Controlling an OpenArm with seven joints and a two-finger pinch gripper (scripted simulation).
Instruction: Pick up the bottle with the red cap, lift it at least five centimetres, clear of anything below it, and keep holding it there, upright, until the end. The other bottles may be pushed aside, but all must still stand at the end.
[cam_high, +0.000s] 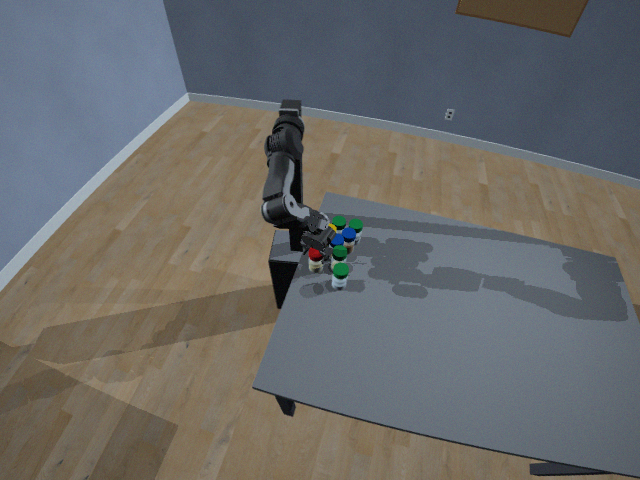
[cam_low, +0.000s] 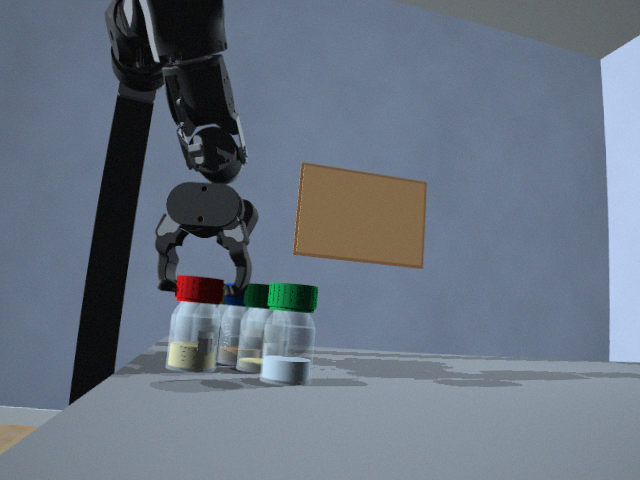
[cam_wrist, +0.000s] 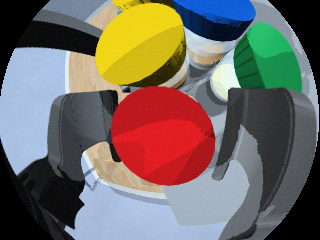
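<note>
The red-capped bottle is 40 mm below my hand. From my hand the other things lie so: yellow-capped bottle 60 mm to the left, 40 mm below, 10 mm ahead; green-capped bottle 80 mm ahead, 40 mm below, 10 mm to the left.
</note>
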